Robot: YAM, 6 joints.
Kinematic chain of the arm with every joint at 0, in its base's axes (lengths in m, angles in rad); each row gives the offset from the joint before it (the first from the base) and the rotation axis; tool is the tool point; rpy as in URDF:
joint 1: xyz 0 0 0.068 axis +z
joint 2: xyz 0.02 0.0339 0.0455 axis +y
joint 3: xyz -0.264 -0.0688 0 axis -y
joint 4: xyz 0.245 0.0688 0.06 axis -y
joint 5: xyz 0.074 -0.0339 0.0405 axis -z
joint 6: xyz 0.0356 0 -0.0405 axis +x
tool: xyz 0 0 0 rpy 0 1.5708 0
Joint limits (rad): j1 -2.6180..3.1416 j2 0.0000..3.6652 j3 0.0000..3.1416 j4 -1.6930..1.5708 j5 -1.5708..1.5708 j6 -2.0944..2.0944
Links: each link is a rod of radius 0.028 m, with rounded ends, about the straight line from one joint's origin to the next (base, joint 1, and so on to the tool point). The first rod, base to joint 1, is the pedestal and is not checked.
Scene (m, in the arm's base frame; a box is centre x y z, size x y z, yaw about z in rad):
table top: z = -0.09
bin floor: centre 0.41 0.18 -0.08 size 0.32 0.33 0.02 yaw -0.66
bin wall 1: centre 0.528 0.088 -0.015 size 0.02 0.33 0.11 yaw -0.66
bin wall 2: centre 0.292 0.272 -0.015 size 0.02 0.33 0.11 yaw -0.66
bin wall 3: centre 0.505 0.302 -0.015 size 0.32 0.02 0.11 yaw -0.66
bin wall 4: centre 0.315 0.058 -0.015 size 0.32 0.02 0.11 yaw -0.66
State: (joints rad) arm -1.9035 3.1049 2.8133 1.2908 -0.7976 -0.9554
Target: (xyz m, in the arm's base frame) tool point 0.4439 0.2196 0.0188
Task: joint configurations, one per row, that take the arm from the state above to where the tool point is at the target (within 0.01 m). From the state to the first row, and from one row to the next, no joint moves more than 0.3 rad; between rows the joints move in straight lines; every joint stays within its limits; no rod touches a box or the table.
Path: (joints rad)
1: -1.6164 3.0305 2.6547 1.3258 -0.8436 -0.9554
2: -1.3293 2.9560 2.4961 1.3608 -0.8897 -0.9554
3: -1.0422 2.8816 2.3375 1.3958 -0.9357 -0.9554
4: -0.7551 2.8072 2.1788 1.4308 -0.9817 -0.9554
5: -0.4680 2.7327 2.0202 1.4658 -1.0278 -0.9554
6: -0.1809 2.6583 1.8616 1.5008 -1.0738 -0.9554
7: 0.1062 2.5839 1.7030 1.5358 -1.1198 -0.9554
8: 0.3933 2.5094 1.5444 1.5708 -1.1659 -0.9554
9: 0.3938 2.6629 1.5700 1.5708 -1.1500 -0.9554
10: 0.3942 2.8165 1.5957 1.5708 -1.1342 -0.9554

